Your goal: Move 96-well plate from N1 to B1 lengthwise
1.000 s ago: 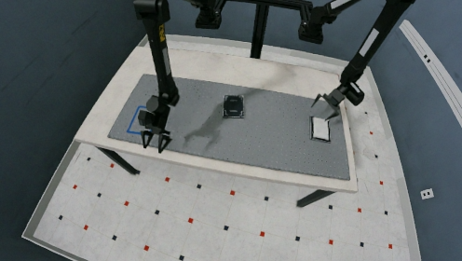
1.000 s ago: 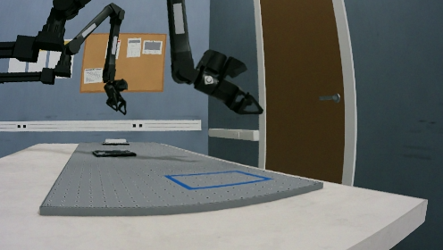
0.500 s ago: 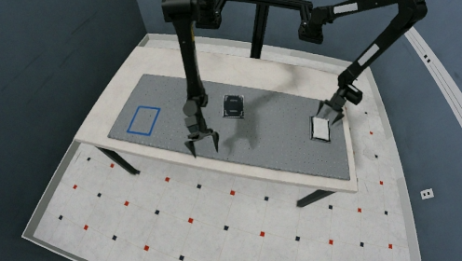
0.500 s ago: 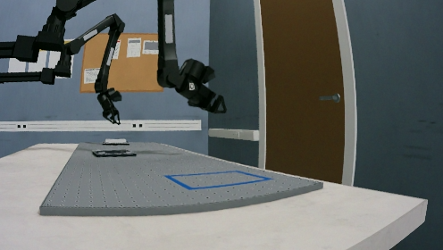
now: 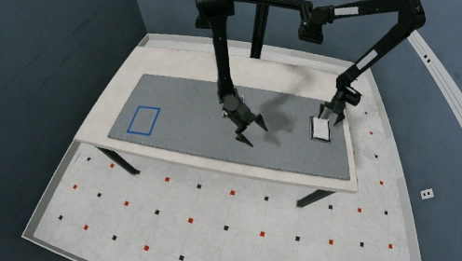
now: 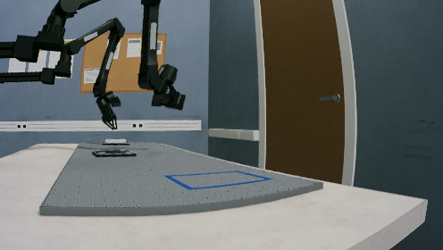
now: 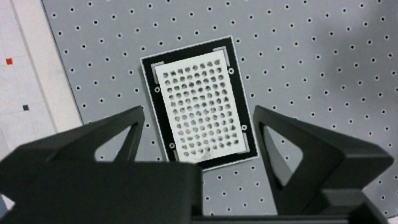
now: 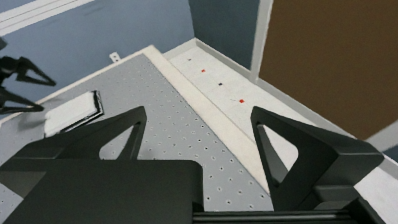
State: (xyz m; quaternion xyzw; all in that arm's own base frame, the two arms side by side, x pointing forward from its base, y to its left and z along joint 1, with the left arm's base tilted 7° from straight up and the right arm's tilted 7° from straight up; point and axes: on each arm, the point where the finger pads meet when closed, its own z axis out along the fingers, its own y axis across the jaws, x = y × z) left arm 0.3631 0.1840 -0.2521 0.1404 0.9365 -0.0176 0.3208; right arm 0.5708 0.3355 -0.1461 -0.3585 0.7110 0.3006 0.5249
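Observation:
Now: the white 96-well plate 7 cm below my left hand. Also, from my left hand: black plate nest: 8 cm below.

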